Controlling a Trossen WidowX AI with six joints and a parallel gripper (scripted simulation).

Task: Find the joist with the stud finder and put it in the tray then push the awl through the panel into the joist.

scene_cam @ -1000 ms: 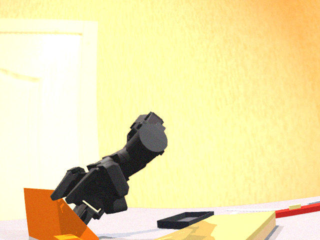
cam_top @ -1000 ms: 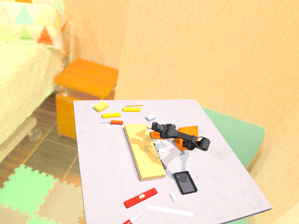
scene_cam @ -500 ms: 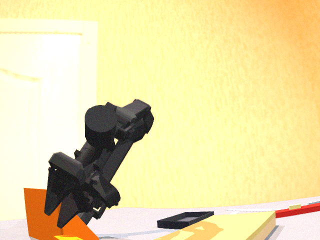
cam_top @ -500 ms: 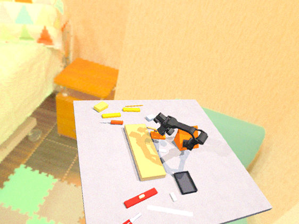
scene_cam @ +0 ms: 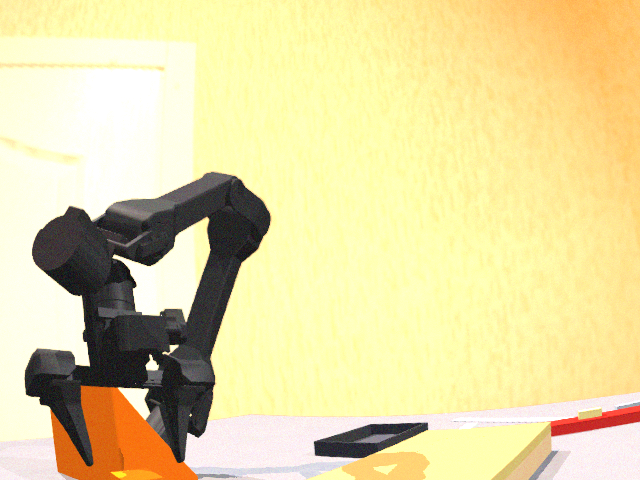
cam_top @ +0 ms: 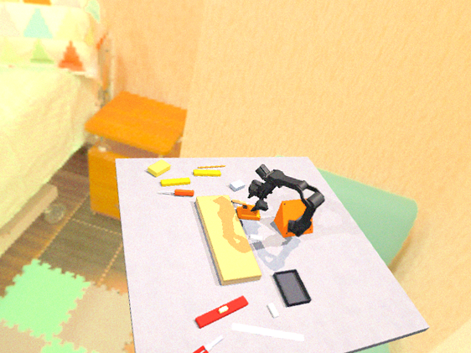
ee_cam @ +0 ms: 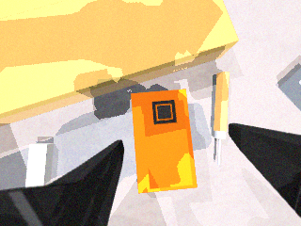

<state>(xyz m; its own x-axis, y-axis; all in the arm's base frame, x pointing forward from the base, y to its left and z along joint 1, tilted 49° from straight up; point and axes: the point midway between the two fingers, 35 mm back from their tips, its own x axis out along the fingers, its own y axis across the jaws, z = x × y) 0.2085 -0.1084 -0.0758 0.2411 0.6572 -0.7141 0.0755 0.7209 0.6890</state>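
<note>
My gripper tip is now 10 mm short of the orange stud finder and 30 mm above it. Round my gripper tip: awl: 10 mm behind, 80 mm to the right, 70 mm below; red level: 250 mm ahead, 550 mm to the left, 60 mm below; dark tray: 90 mm behind, 470 mm to the left, 60 mm below.
</note>
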